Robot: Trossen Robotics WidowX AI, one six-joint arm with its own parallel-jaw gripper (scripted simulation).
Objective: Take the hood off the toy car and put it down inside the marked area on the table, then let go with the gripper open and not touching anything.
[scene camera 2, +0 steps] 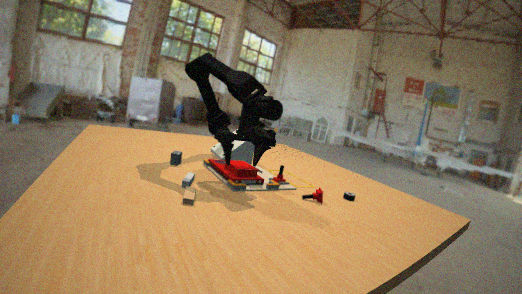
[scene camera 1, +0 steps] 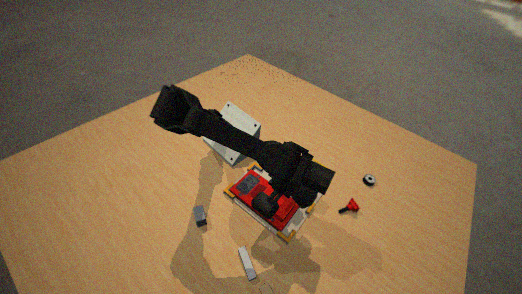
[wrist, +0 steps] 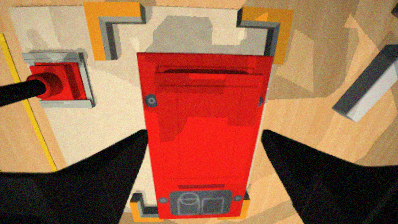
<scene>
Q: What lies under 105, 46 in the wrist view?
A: A pale fixture plate.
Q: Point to a red hood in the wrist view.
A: At 206, 117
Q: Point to a pale fixture plate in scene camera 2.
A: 269, 184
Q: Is my gripper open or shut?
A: Open.
</scene>
